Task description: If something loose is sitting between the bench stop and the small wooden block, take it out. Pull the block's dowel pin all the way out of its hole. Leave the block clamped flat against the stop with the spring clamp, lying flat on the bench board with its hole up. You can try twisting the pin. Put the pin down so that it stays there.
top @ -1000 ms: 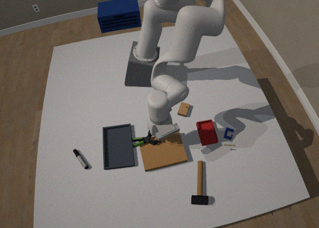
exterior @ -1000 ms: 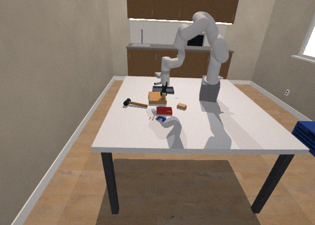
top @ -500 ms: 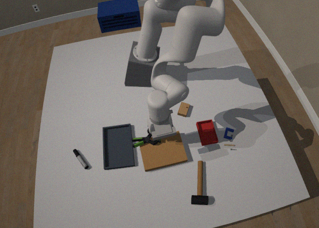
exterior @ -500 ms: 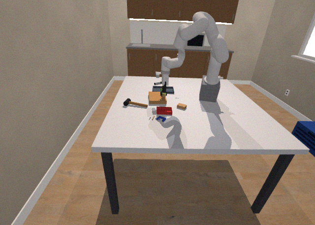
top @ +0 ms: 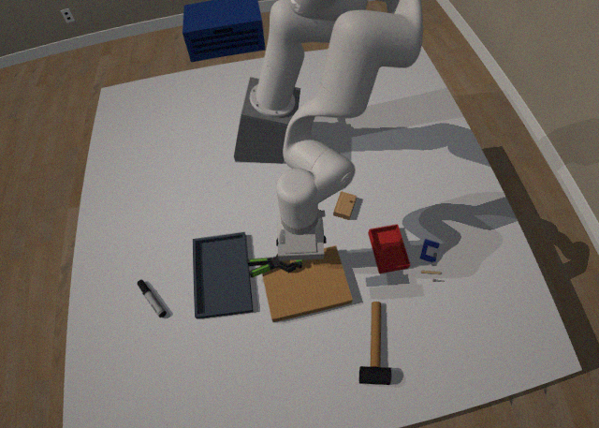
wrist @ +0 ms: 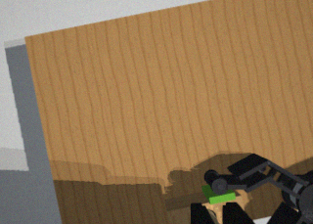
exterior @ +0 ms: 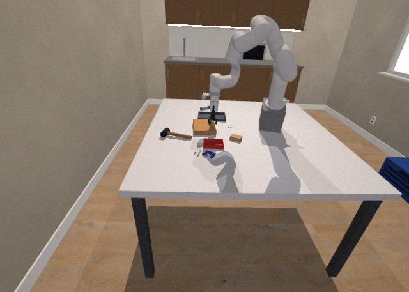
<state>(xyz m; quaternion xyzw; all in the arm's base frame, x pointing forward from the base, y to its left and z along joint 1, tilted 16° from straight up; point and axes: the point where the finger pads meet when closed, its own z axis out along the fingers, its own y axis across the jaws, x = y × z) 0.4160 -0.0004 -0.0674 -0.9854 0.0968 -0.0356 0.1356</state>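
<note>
Now: the dowel pin 2 cm below my hand. The rest, counted from my hand: red box (23 cm to the left, 8 cm below, 2 cm ahead); grey tray (21 cm to the right, 8 cm below, 2 cm behind); small wooden block (5 cm below).
</note>
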